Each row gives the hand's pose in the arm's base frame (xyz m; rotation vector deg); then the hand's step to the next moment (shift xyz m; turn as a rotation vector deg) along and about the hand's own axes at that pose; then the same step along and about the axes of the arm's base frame.
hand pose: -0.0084 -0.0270 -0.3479 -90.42 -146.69 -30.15
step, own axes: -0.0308 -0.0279 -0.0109 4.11 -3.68 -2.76
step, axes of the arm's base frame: -0.0114 -0.0412 -0.0043 -5.43 1.07 2.73
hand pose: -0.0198 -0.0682 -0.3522 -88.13 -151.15 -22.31
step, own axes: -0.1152 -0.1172 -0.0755 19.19 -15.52 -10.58
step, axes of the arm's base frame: -0.0491 -0.1714 0.0305 -23.74 6.36 10.81
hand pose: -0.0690 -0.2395 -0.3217 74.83 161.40 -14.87
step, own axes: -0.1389 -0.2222 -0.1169 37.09 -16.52 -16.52
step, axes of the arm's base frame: -0.0734 -0.2271 0.1592 -35.83 20.21 15.14
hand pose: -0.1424 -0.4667 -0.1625 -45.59 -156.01 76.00
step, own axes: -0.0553 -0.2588 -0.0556 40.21 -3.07 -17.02
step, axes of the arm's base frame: -0.0526 -0.1164 0.2384 -32.55 28.86 4.88
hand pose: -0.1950 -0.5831 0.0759 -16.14 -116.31 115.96
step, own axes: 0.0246 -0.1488 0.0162 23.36 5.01 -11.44
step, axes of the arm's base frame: -0.0216 -0.0091 0.1499 -18.73 18.31 -3.96
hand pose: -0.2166 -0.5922 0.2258 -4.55 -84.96 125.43
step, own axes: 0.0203 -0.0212 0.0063 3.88 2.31 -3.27
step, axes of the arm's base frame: -0.0121 0.0094 0.0258 -3.22 3.79 -2.53
